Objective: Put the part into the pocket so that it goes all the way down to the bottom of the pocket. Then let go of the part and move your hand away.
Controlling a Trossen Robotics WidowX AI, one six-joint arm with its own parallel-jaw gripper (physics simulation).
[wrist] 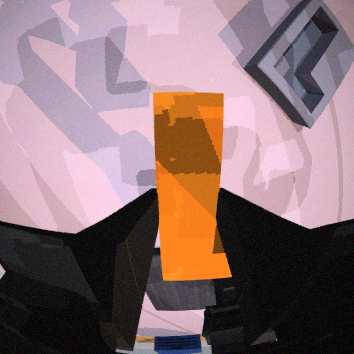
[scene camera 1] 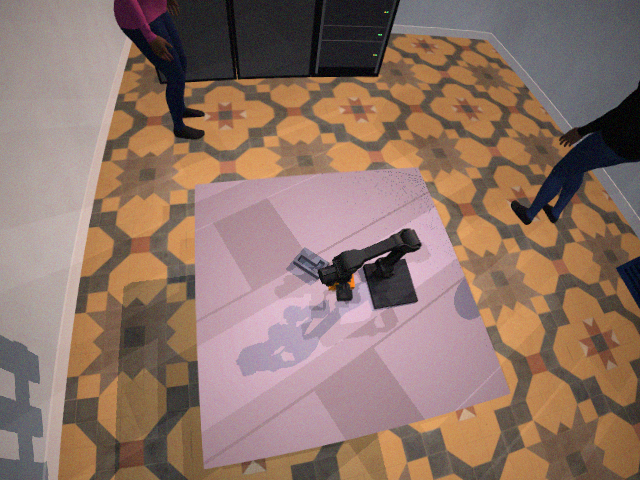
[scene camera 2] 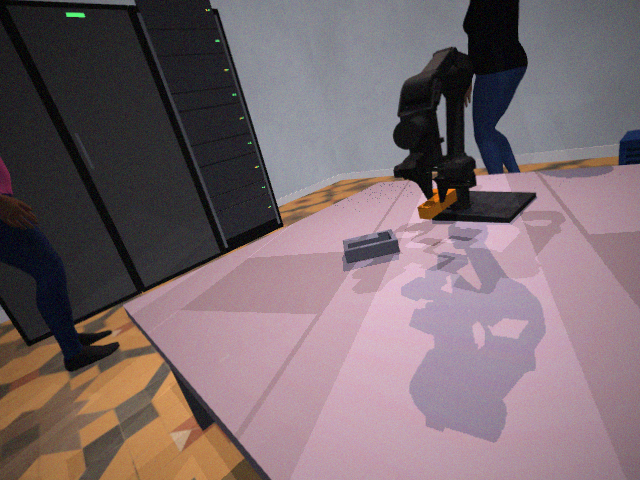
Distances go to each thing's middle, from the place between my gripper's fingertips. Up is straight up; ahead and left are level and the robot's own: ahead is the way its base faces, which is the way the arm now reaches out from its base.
My gripper is now 1 cm to the left of the orange L-shaped part point(wrist: 188, 126) and 1 cm past it. Also, from my hand: grey block with pocket point(scene camera 2: 381, 243) (17 cm to the right, 9 cm below, 6 cm ahead).
